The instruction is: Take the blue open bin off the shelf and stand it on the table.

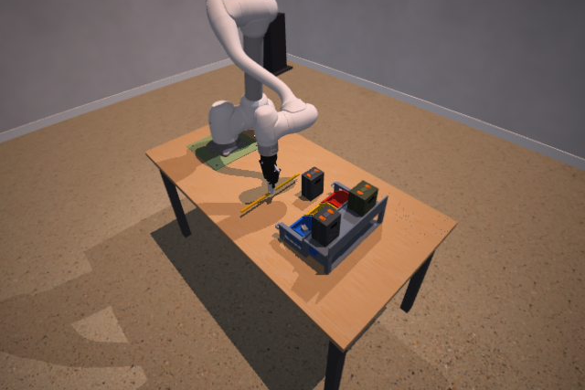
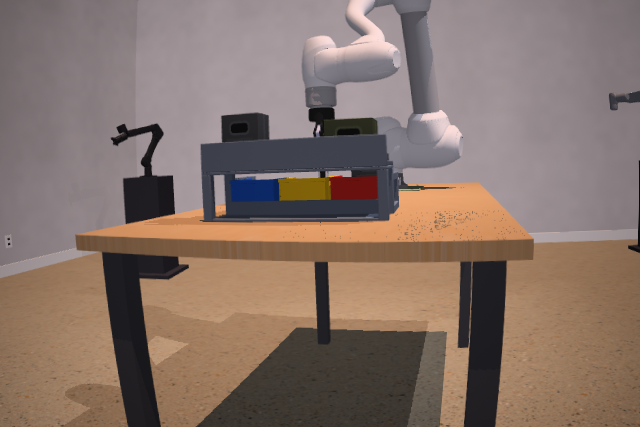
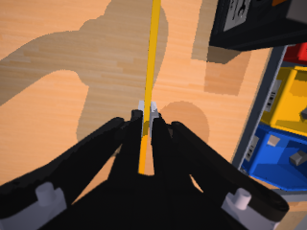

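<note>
My hand is 30 cm short of the blue open bin, 11 cm to the left of it and 2 cm above it. From my hand the other things lie so: dark box: 14 cm ahead, 14 cm to the left; thin yellow rod: 3 cm below; yellow bin: 31 cm ahead, 2 cm below.
</note>
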